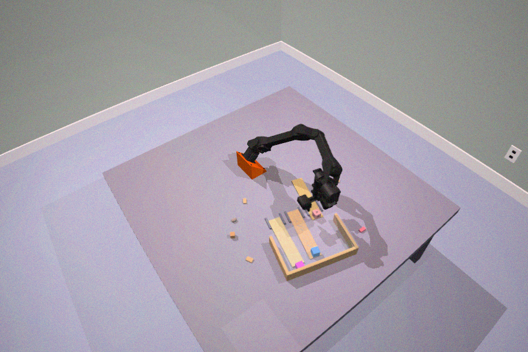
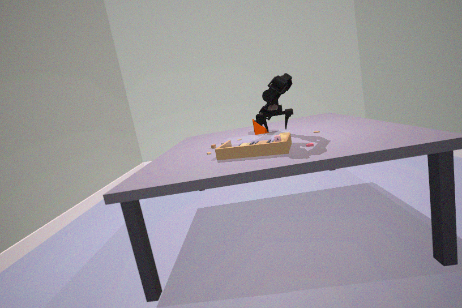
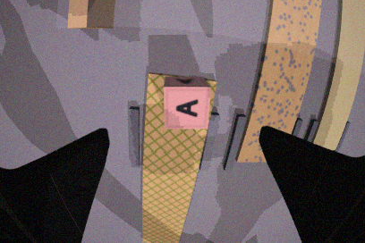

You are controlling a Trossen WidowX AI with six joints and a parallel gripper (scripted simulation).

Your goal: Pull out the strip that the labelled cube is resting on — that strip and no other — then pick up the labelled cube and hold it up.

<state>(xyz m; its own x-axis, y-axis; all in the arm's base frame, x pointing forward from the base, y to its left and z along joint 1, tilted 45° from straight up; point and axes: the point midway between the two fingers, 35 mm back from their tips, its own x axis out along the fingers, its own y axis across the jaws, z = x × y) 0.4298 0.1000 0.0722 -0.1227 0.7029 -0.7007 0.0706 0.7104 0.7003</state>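
Right now the cube is 1 cm ahead of my gripper tip and 4 cm below it. Round my gripper tip: red piece (17 cm ahead, 13 cm to the left, 6 cm below).
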